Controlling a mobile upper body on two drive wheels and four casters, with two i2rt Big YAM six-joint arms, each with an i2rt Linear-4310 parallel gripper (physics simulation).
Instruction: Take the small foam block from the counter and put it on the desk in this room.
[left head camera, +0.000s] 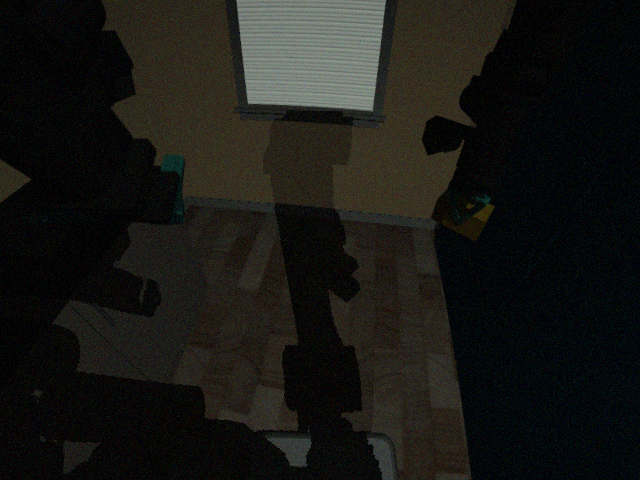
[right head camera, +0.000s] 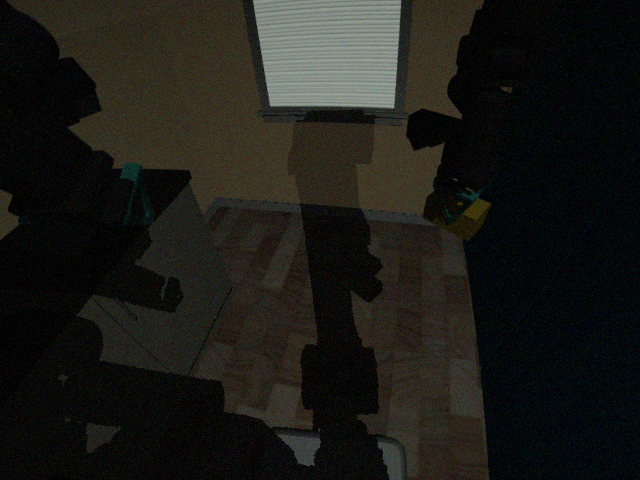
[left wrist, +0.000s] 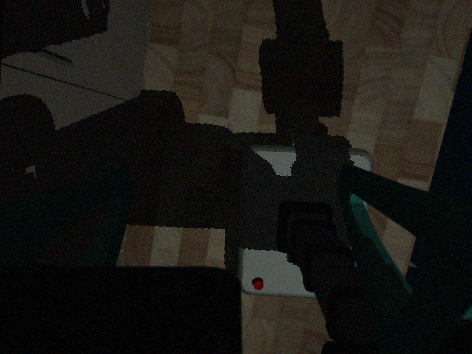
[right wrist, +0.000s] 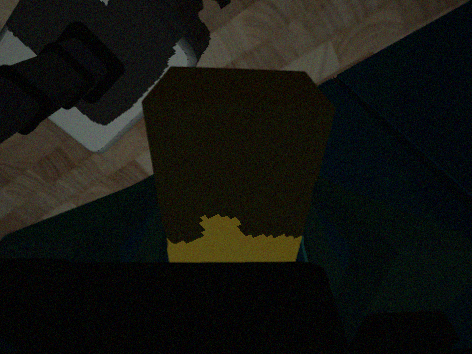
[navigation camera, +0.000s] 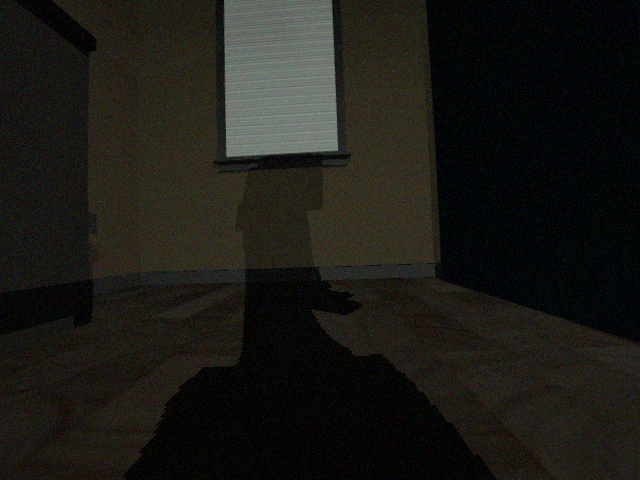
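Labels:
There's a window with white blind (left head camera: 332, 69), and the spot on that window with white blind (right head camera: 351, 68) is one and the same spot.

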